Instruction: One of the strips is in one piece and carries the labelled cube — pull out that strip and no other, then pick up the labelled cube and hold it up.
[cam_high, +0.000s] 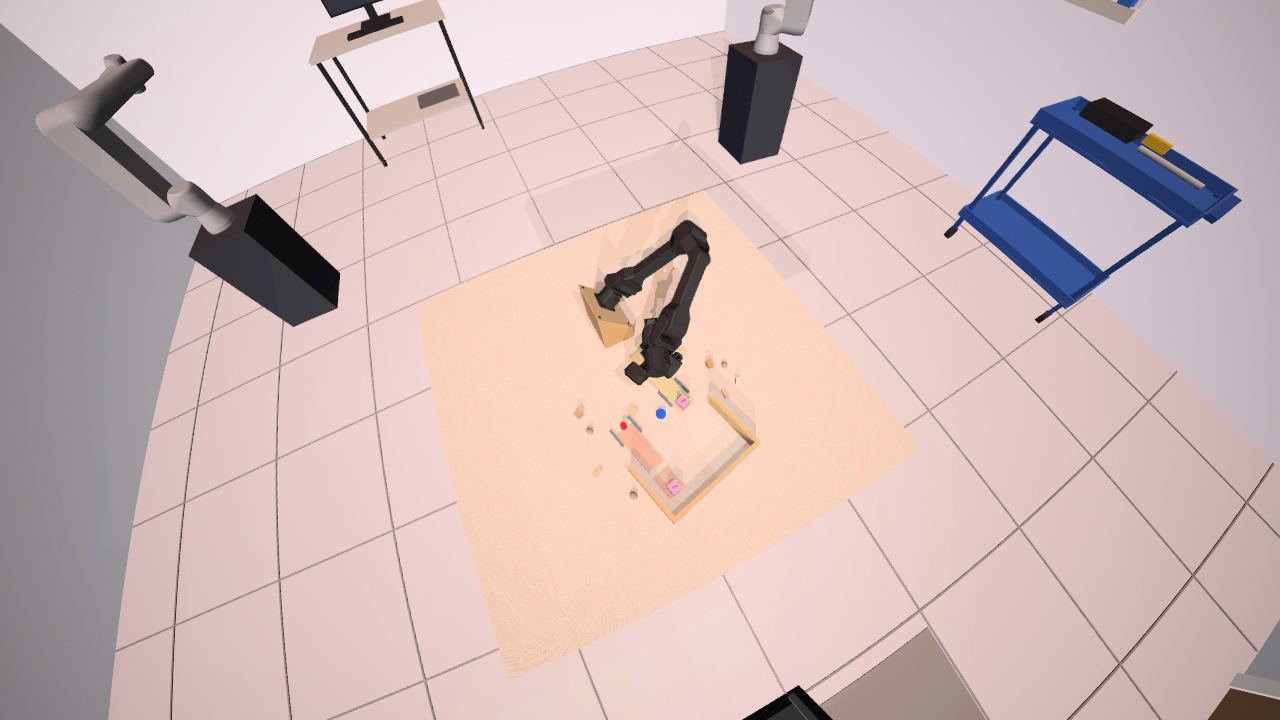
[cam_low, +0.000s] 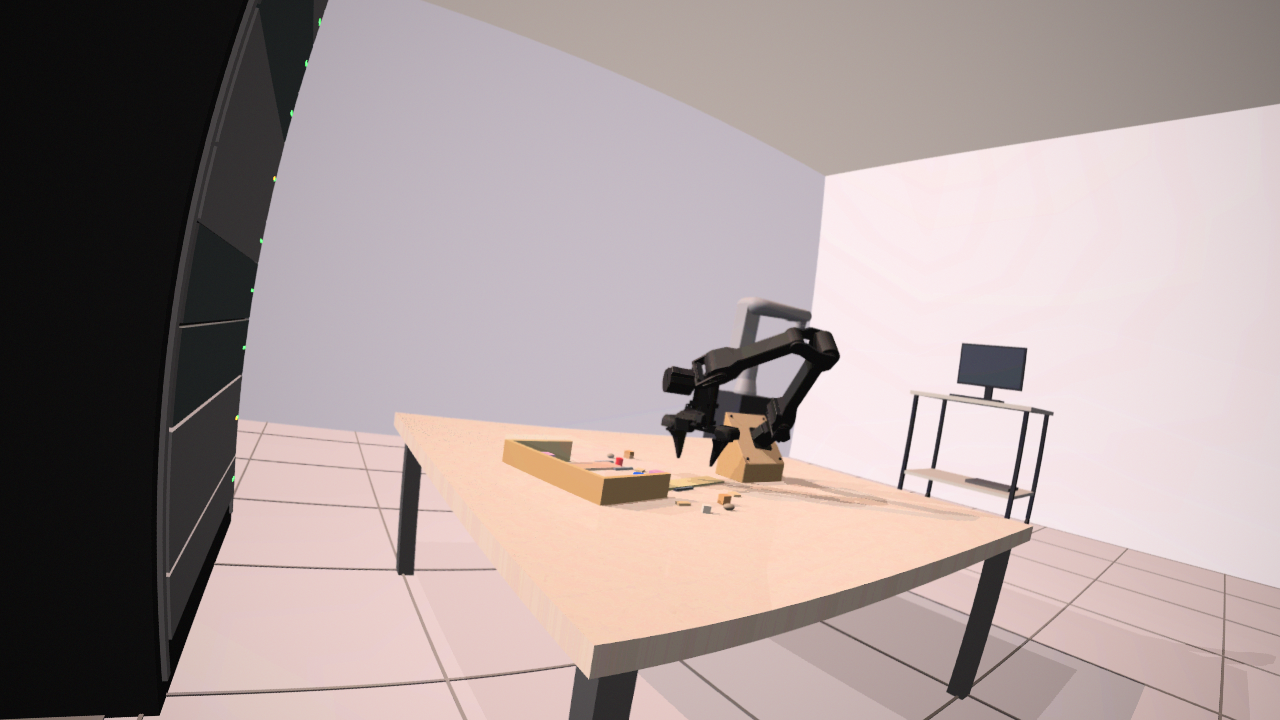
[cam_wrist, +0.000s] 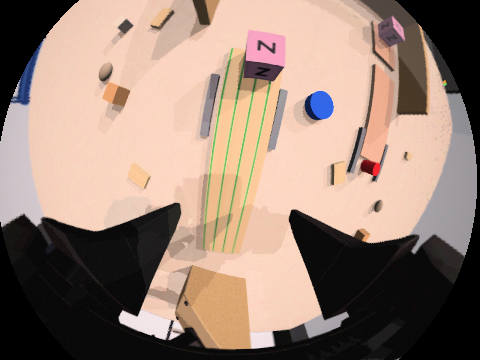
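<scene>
The blue disc is 12 cm ahead of my gripper tip, 3 cm to the right of it and 5 cm below it. The rest, counted from my gripper tip: red piece 12 cm ahead, 15 cm to the right, 4 cm below.
</scene>
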